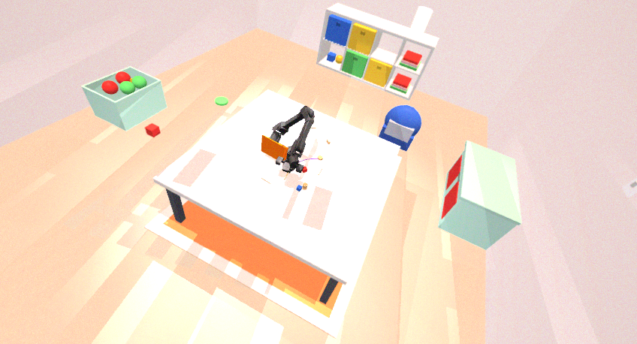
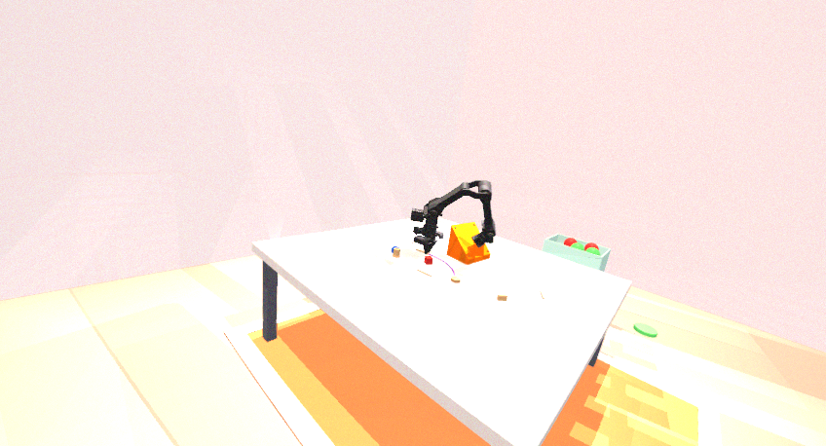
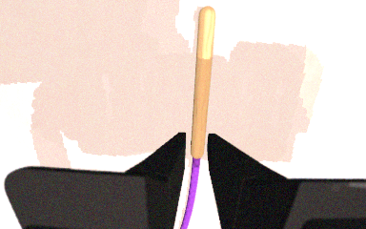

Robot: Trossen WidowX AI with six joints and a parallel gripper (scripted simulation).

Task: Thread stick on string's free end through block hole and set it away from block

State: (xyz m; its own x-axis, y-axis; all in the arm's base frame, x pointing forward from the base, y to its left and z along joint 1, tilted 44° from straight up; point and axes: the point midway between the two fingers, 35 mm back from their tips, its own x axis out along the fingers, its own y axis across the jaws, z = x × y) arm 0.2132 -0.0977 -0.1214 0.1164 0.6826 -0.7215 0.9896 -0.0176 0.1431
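Now: the red cube 8 cm ahead of my gripper tip, 8 cm to the left of it and 1 cm above it. The rest, counted from my gripper tip: short wooden cylinder: 15 cm ahead, 6 cm to the right, 2 cm above; then wooden stick: 19 cm ahead, 12 cm to the left; then blue cube: 13 cm ahead, 9 cm to the right, 1 cm above.
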